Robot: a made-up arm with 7 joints. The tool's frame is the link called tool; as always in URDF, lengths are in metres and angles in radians. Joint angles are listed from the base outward.
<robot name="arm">
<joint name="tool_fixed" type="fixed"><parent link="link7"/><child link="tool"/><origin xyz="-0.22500 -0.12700 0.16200" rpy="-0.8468 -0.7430 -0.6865"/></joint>
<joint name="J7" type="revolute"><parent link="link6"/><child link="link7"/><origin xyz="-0.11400 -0.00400 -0.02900" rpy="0.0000 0.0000 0.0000"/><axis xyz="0 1 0"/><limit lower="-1.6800" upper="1.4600"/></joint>
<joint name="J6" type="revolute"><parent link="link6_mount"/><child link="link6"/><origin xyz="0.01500 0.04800 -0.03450" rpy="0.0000 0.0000 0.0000"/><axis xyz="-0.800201 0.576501 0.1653"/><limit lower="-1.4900" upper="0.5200"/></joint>
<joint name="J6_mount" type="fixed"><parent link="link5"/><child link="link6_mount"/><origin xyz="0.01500 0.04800 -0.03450" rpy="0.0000 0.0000 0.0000"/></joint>
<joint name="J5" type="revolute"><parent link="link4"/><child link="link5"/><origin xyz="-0.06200 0.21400 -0.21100" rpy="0.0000 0.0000 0.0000"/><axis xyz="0 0 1"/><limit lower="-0.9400" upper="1.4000"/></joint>
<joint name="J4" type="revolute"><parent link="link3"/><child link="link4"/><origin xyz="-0.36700 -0.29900 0.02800" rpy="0.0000 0.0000 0.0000"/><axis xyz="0 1 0"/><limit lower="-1.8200" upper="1.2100"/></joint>
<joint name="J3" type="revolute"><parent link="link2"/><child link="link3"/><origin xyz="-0.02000 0.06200 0.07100" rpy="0.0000 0.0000 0.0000"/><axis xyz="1 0 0"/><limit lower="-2.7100" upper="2.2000"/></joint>
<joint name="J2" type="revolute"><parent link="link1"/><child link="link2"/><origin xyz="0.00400 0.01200 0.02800" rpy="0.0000 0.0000 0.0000"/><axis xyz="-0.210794 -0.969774 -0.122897"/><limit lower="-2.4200" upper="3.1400"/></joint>
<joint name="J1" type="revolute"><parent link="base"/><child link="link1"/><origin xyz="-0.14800 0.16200 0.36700" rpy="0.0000 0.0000 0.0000"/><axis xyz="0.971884 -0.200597 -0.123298"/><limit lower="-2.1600" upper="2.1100"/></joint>
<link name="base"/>
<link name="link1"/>
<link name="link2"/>
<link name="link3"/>
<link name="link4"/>
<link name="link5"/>
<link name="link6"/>
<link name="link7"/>
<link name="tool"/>
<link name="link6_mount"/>
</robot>
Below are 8 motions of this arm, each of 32 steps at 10 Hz.
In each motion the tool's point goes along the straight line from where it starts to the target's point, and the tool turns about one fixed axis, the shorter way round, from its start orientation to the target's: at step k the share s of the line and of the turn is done. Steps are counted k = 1, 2, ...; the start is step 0. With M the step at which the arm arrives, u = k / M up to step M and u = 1 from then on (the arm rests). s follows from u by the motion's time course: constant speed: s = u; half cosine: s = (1 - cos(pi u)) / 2; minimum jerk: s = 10 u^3 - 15 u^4 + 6 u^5.
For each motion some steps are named. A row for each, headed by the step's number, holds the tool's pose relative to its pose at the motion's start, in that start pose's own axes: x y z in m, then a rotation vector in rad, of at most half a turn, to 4 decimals.
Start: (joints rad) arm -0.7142 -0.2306 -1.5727 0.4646 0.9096 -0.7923 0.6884
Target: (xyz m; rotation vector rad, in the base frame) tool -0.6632 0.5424 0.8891 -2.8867 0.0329 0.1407
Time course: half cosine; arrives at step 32
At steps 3, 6, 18, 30, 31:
3: -0.0023 -0.0010 0.0021 -0.0039 0.0006 -0.0095
6: -0.0089 -0.0039 0.0083 -0.0153 0.0023 -0.0372
18: -0.0631 -0.0278 0.0592 -0.1085 0.0163 -0.2637
30: -0.1045 -0.0461 0.0981 -0.1798 0.0270 -0.4371
31: -0.1053 -0.0464 0.0988 -0.1811 0.0272 -0.4403

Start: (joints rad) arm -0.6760 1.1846 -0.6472 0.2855 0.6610 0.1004 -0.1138
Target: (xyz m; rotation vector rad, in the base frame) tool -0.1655 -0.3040 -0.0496 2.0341 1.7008 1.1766
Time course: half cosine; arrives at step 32
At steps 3, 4, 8, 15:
3: -0.0012 0.0121 0.0025 -0.0176 0.0006 -0.0022
4: -0.0021 0.0213 0.0045 -0.0312 0.0010 -0.0039
8: -0.0082 0.0821 0.0172 -0.1200 0.0039 -0.0150
15: -0.0254 0.2529 0.0531 -0.3696 0.0119 -0.0461

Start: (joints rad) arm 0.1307 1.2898 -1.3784 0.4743 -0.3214 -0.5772 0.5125
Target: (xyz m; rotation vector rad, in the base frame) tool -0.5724 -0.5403 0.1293 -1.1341 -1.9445 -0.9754
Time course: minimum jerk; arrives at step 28
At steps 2, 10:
2: 0.0010 0.0029 -0.0005 0.0051 -0.0015 0.0005
10: 0.0757 0.2222 -0.0414 0.3837 -0.1096 0.0408

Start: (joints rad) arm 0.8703 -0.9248 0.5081 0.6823 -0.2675 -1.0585 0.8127
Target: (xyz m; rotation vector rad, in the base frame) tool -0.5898 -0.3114 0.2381 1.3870 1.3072 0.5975
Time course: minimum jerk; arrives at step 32
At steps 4, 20, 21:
4: 0.0054 -0.0019 0.0036 0.0063 -0.0019 0.0144
20: 0.2424 -0.0851 0.1614 0.2838 -0.0845 0.6484
21: 0.2590 -0.0909 0.1725 0.3033 -0.0903 0.6928

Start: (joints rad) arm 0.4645 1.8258 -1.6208 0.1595 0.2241 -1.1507 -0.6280
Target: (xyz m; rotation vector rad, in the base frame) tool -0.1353 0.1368 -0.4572 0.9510 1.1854 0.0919
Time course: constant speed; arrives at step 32
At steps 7, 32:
7: 0.0105 0.0170 0.0087 0.1546 -0.2859 -0.1013
32: 0.0481 0.0777 0.0396 0.7069 -1.3068 -0.4632

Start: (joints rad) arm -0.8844 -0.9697 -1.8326 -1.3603 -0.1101 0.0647 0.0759
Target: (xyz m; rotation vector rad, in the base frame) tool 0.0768 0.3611 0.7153 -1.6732 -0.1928 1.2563
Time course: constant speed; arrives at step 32
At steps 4, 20, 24, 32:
4: 0.0129 0.0184 -0.0165 0.0437 0.0842 0.0827
20: 0.0647 0.0921 -0.0826 0.2183 0.4208 0.4134
24: 0.0776 0.1105 -0.0991 0.2620 0.5050 0.4961
32: 0.1035 0.1473 -0.1321 0.3493 0.6733 0.6614

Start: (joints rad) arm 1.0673 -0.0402 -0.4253 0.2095 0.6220 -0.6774 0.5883
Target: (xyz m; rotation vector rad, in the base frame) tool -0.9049 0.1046 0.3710 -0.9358 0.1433 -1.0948
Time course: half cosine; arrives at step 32
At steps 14, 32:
14: -0.0412 0.0057 0.1055 -0.4039 -0.0073 -0.3179
32: -0.1024 0.0141 0.2622 -1.0035 -0.0182 -0.7899

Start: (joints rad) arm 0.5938 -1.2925 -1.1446 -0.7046 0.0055 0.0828 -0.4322
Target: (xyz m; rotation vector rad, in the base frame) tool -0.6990 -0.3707 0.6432 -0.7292 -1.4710 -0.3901
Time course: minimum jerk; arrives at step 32
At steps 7, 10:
7: 0.0001 -0.0049 0.0276 -0.0236 -0.0392 0.0000
10: 0.0003 -0.0120 0.0678 -0.0580 -0.0962 0.0000

